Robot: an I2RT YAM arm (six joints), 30 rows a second.
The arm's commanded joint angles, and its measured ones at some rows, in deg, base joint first. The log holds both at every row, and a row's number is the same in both.
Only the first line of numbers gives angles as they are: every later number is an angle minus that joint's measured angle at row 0.
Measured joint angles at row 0:
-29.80 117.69 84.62 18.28 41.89 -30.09
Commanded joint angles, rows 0 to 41:
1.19 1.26 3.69 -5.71 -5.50 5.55
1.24 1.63 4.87 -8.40 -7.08 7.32
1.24 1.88 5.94 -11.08 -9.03 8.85
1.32 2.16 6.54 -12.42 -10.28 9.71
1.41 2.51 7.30 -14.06 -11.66 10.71
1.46 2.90 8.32 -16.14 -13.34 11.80
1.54 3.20 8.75 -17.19 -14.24 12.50
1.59 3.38 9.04 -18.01 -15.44 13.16
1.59 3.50 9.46 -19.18 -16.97 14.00
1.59 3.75 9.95 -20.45 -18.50 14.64
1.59 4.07 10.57 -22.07 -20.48 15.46
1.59 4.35 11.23 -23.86 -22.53 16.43
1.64 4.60 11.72 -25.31 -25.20 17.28
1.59 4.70 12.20 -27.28 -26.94 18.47
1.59 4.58 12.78 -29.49 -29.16 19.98
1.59 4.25 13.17 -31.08 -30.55 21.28
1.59 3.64 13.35 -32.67 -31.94 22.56
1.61 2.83 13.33 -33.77 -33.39 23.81
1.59 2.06 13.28 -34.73 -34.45 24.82
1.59 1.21 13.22 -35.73 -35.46 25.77
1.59 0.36 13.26 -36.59 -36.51 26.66
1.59 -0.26 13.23 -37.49 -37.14 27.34
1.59 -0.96 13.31 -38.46 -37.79 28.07
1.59 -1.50 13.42 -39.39 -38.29 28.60
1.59 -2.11 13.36 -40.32 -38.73 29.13
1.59 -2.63 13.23 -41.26 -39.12 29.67
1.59 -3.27 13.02 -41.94 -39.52 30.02
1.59 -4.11 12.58 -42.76 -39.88 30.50
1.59 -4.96 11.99 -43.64 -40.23 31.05
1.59 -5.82 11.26 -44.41 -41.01 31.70
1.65 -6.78 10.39 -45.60 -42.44 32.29
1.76 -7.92 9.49 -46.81 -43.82 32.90
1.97 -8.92 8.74 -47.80 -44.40 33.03
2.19 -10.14 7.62 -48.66 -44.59 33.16
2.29 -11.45 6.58 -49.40 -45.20 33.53
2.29 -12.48 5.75 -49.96 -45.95 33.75
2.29 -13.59 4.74 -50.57 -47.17 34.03
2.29 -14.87 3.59 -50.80 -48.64 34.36
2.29 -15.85 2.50 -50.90 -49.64 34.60
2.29 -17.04 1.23 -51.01 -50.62 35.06
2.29 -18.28 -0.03 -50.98 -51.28 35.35
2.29 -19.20 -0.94 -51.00 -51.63 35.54
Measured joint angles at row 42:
1.79 -16.39 1.44 -47.99 -48.02 33.27
